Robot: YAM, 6 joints.
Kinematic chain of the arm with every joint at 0, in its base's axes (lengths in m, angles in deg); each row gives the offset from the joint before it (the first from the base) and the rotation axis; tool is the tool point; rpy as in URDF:
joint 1: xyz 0 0 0.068 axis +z
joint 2: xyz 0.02 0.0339 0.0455 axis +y
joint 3: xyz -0.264 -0.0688 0 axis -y
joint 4: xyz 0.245 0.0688 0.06 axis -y
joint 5: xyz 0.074 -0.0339 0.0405 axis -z
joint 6: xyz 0.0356 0 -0.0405 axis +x
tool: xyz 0 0 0 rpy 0 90 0
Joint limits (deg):
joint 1: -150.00..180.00
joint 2: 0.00..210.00
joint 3: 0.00..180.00
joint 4: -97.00..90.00
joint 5: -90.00..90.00
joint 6: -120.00..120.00
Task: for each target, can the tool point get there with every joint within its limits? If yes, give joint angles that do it. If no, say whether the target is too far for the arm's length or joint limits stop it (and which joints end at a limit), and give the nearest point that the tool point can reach.
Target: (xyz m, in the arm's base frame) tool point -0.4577 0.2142 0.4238
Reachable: yes | joints -21.89 30.07 161.02 29.35 -52.15 -12.28
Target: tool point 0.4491 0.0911 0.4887
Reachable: yes | joints 14.23 120.23 142.90 -24.21 38.36 74.35
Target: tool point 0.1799 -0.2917 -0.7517
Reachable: no: too far | nearest point 0.1547 -0.2508 -0.3774 | short by 0.377 m
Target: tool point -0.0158 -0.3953 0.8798
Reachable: no: too far | nearest point -0.0118 -0.2952 0.6755 | short by 0.228 m
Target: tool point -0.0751 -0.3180 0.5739
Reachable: yes | joints 82.14 31.75 126.78 20.53 -60.30 -48.35
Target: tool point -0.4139 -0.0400 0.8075
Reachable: no: too far | nearest point -0.3286 -0.0067 0.6572 | short by 0.176 m
